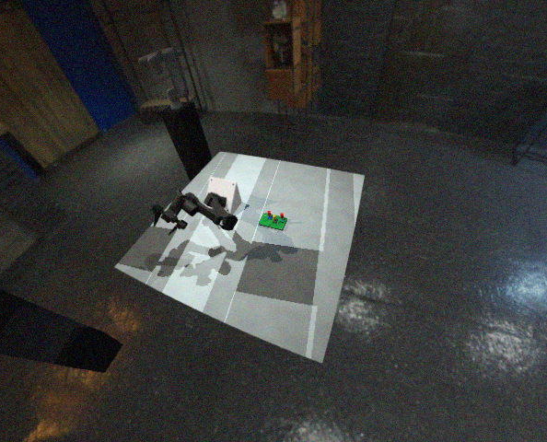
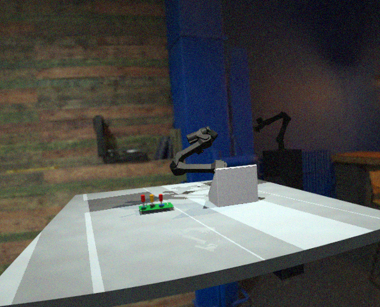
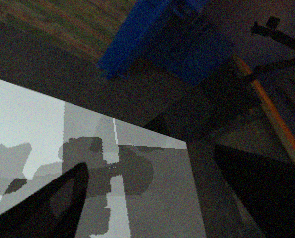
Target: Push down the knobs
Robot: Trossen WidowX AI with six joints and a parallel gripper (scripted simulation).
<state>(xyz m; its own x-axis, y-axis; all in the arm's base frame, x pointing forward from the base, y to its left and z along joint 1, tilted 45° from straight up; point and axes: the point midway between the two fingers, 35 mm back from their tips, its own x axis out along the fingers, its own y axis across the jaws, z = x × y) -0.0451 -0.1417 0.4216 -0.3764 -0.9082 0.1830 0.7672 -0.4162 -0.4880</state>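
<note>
Right now my gripper tip is 430 mm to the right of the red knob, 400 mm short of it and 210 mm above it. From my gripper tip the other things lie so: yellow knob 440 mm ahead, 410 mm to the left, 210 mm below.
</note>
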